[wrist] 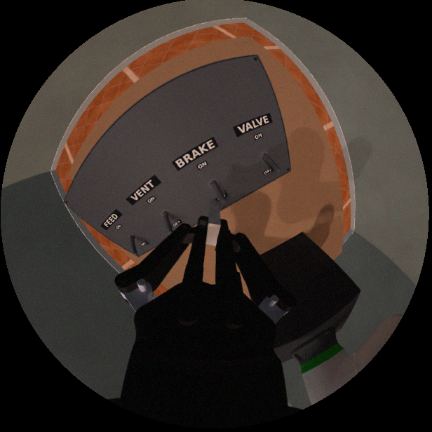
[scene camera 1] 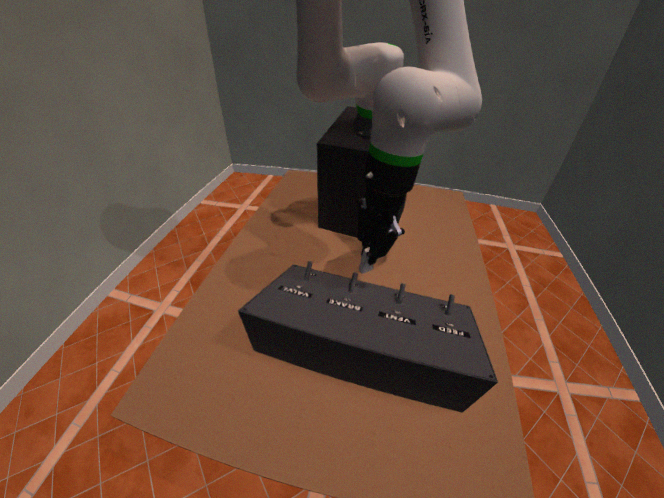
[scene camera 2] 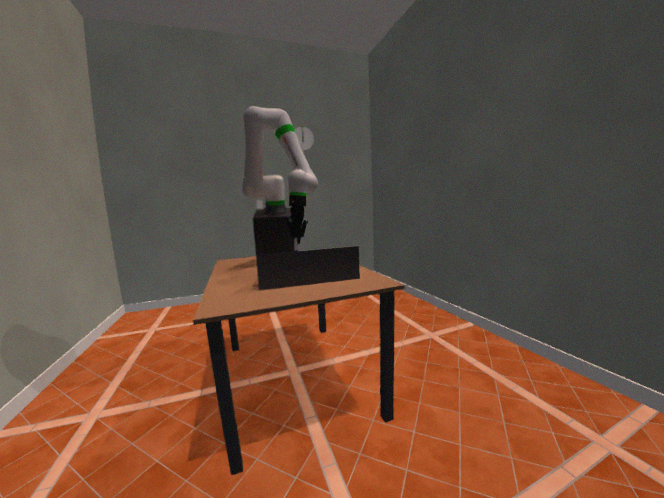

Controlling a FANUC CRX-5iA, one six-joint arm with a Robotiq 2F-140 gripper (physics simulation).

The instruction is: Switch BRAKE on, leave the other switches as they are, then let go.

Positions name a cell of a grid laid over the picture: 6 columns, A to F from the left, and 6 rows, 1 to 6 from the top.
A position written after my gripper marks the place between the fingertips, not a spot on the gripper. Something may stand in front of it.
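You'd see my gripper at (scene camera 1: D4), and the wrist view has my gripper too, at (wrist: C3). There's also a dark switch box (scene camera 1: D5), and that box shows at (wrist: C2) and at (scene camera 2: C4) as well.
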